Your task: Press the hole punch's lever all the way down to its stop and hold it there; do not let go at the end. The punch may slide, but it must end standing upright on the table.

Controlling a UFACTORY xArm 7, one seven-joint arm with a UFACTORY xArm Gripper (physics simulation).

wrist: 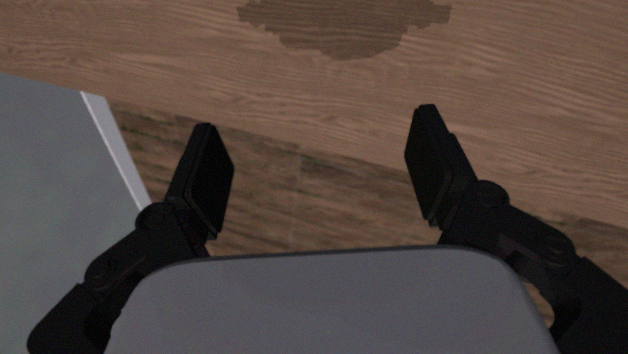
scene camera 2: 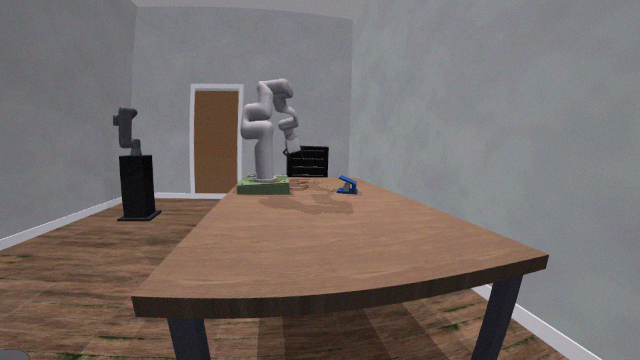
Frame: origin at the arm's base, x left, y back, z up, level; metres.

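Where they show: gripper, fingertip midpoint: (wrist: pixel 315 138) (scene camera 2: pixel 296 160); arm's base, link origin: (scene camera 2: pixel 265 179).
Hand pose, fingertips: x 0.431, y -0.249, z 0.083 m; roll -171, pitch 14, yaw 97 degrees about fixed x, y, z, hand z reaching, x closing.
Note:
Each offset is from my fingertips to the centre of the thing. Level surfaces: height alone.
A small blue hole punch @(dx -0.519, dy -0.196, dz -0.098 m) (scene camera 2: pixel 353 188) stands upright on the wooden table @(dz -0.140 m) (scene camera 2: pixel 340 250) (wrist: pixel 320 85), to the right of the robot's base in the scene view. Its blue lever @(dx -0.519, dy -0.196, dz -0.075 m) (scene camera 2: pixel 347 180) is raised at a slant. The punch does not show in the wrist view. My gripper (wrist: pixel 315 138) is open, with its two black fingers wide apart and no object between them. In the scene view the gripper (scene camera 2: pixel 294 153) is small and dark; it hangs above the table, higher than the punch and to its left.
The arm's green base block (scene camera 2: pixel 263 188) stands at the table's far left. A black shelf unit (scene camera 2: pixel 327 162) is behind the table. A second arm stands on a black pedestal (scene camera 2: pixel 136 187) on the floor at the left. The wrist view shows the table's edge and the floor beyond it.

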